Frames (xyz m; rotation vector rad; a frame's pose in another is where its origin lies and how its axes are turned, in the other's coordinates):
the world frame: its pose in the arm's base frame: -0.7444 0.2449 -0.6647 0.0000 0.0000 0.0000
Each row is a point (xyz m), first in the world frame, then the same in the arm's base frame.
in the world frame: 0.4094 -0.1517 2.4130
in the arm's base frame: -0.3350 0.0932 1.7483
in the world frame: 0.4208 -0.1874 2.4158
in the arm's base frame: -0.3236 0.0575 1.7511
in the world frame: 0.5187 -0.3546 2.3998
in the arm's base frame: -0.2257 -0.1097 1.7351
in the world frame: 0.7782 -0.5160 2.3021
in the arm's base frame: 0.0338 -0.2711 1.6374
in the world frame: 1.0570 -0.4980 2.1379
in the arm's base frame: 0.3126 -0.2531 1.4732
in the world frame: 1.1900 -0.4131 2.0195
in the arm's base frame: 0.4456 -0.1682 1.3548
